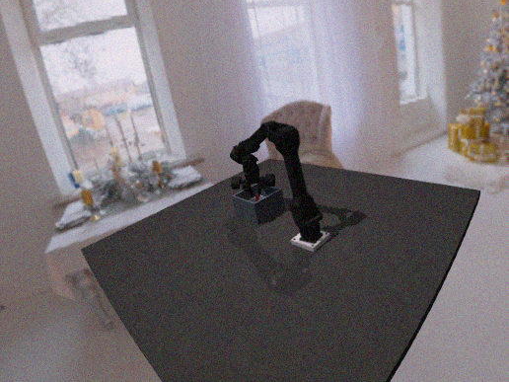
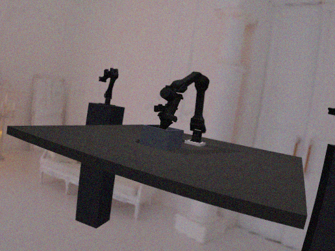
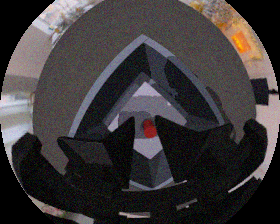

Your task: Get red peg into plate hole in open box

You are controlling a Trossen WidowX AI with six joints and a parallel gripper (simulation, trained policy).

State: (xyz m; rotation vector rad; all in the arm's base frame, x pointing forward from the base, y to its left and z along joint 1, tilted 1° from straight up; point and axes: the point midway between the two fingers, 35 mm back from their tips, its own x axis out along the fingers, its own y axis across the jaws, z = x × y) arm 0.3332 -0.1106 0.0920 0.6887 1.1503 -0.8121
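The red peg is 2 cm below my gripper tip, 1 cm to the left of it and 1 cm behind it. Also, from my gripper tip: blue-grey box: 5 cm below, 1 cm to the left, 1 cm behind.
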